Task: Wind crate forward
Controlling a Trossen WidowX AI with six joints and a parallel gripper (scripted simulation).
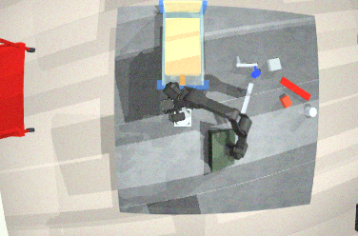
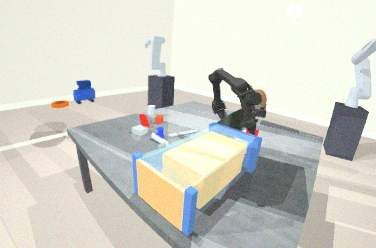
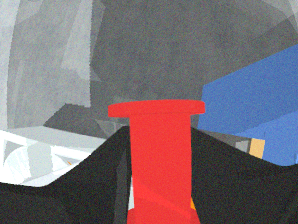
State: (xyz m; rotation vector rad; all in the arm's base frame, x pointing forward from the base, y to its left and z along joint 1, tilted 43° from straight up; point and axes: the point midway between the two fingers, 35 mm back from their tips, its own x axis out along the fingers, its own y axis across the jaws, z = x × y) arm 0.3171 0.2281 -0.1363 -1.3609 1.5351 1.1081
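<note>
The winch handle with red grip lies 30 mm behind my gripper tip, 30 mm to the right of it and 30 mm below it. Also, from my gripper tip: blue frame: 70 mm ahead, 80 mm to the right, 30 mm below; white winch: 110 mm behind, 60 mm to the right, 100 mm below; clear-panelled cubby: 310 mm ahead, 120 mm to the right, 20 mm below.
</note>
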